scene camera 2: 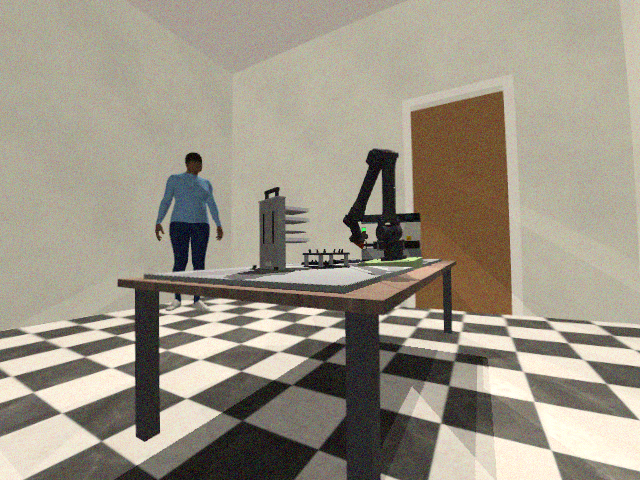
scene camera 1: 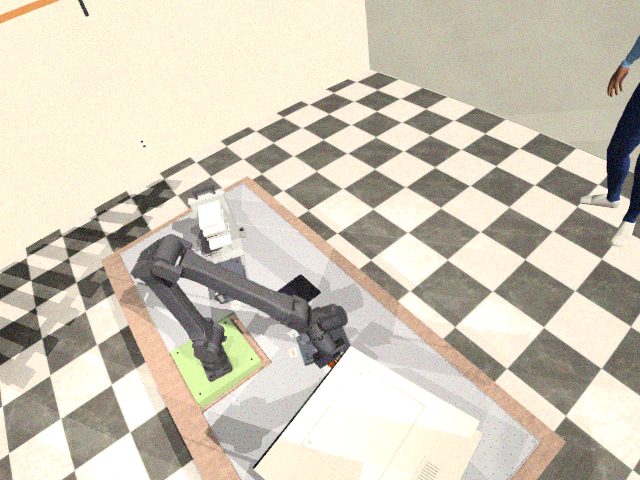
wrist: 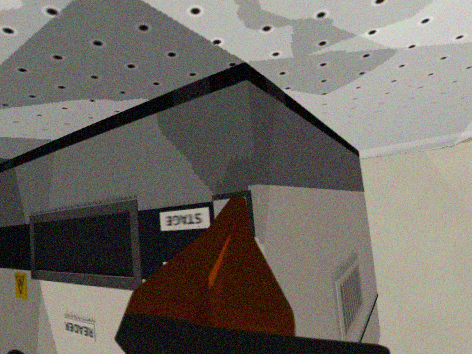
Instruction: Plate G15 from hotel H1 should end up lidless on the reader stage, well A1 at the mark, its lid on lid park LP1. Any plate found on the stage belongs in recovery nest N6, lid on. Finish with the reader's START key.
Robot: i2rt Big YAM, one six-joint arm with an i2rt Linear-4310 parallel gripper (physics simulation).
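Places are measured from the arm's base along level axes (x ahead, y left, z up), in centimetres.
Pixels of known places: gripper, fingertip midpoint: (scene camera 2: 362, 248) (wrist: 238, 205); arm's base, origin of the base link: (scene camera 2: 394, 259) (scene camera 1: 216, 363).
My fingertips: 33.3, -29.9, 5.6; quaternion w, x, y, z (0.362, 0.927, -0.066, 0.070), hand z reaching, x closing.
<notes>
Ahead of a thing's pixels: the offset from my fingertips to its top centre, as dx, dy, dz. "spot": to the spot under its first point.
My gripper (scene camera 1: 333, 363) (scene camera 2: 360, 244) (wrist: 238, 205) is shut and empty, its orange fingertips together at the reader's front, near one corner. The cream and grey reader @(-8.2, -25.0, +21.5) (scene camera 1: 387, 403) (wrist: 310, 215) appears upside down in the wrist view. Its STAGE label @(spot: -3.7, -2.5, +0.5) (wrist: 185, 219) is beside the fingertips, which overlap a small framed panel; contact cannot be told. A dark framed window @(spot: -14.4, -7.0, +1.9) (wrist: 82, 245) lies farther left. The hotel (scene camera 2: 272, 232) stands at the far table end, with white plates or shelves @(-11.8, +78.2, +15.5) (scene camera 1: 210, 215) stacked on it. Plate G15, its lid, the START key's marking and the stage's contents cannot be made out.
A low rack with posts @(-16.0, +60.6, -0.4) (scene camera 2: 326, 253) stands between hotel and arm. A black square @(spot: +5.8, +41.8, -7.0) (scene camera 1: 301, 288) lies beyond the forearm. The arm's base is on a green plate (scene camera 1: 240, 356). The table has a wooden edge (scene camera 1: 361, 273). A person (scene camera 2: 191, 206) stands beyond the table.
</notes>
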